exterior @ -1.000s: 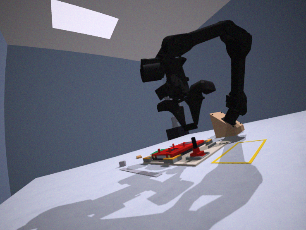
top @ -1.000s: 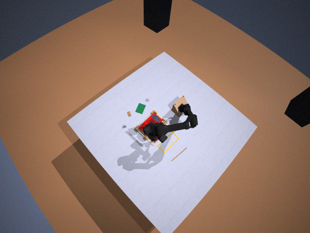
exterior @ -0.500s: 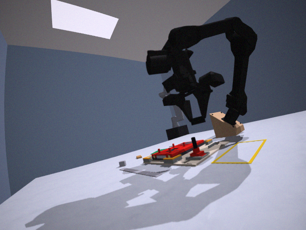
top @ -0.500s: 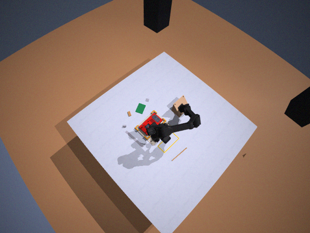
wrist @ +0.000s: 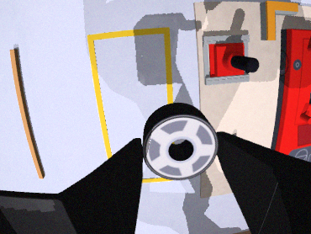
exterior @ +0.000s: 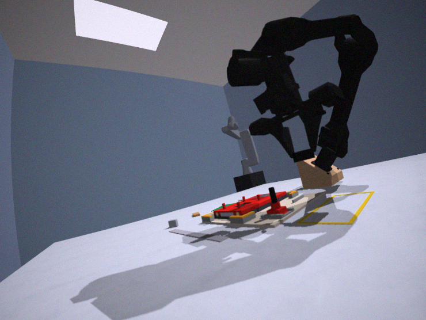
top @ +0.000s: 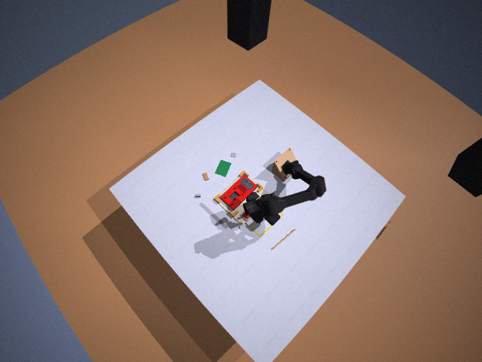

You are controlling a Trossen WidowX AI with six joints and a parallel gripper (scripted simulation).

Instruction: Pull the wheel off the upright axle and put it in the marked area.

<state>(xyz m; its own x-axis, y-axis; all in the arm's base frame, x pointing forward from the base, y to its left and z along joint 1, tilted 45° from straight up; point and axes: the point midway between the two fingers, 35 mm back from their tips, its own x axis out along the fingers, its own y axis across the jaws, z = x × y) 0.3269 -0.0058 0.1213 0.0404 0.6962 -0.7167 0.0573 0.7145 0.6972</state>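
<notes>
Right now my gripper tip is 70 mm to the left of the black axle, 70 mm above it and 30 mm short of it. Also, from my gripper tip: wheel right at my gripper tip; wooden stick 170 mm to the left, 110 mm below, 10 mm behind; grey strip 200 mm to the right, 160 mm ahead, 110 mm below.
</notes>
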